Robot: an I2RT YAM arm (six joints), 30 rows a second.
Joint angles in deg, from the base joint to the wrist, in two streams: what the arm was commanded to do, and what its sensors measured. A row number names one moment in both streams.
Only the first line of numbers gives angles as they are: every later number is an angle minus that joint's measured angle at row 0.
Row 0, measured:
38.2, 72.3, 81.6, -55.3, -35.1, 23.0
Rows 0 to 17, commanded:
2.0, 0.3, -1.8, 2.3, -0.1, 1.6
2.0, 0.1, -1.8, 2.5, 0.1, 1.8
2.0, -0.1, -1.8, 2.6, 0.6, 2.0
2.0, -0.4, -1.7, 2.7, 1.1, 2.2
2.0, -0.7, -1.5, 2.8, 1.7, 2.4
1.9, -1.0, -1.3, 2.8, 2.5, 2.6
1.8, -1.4, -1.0, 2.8, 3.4, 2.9
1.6, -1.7, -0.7, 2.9, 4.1, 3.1
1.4, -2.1, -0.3, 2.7, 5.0, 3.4
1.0, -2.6, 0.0, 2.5, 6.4, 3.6
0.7, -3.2, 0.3, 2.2, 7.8, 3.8
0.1, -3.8, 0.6, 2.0, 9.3, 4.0
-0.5, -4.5, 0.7, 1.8, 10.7, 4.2
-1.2, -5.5, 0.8, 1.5, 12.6, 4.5
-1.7, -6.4, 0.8, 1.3, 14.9, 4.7
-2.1, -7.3, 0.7, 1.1, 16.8, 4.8
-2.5, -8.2, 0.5, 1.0, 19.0, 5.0
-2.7, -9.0, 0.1, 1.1, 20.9, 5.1
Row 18, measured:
-1.4, -4.1, -1.1, 1.0, 11.5, 3.9
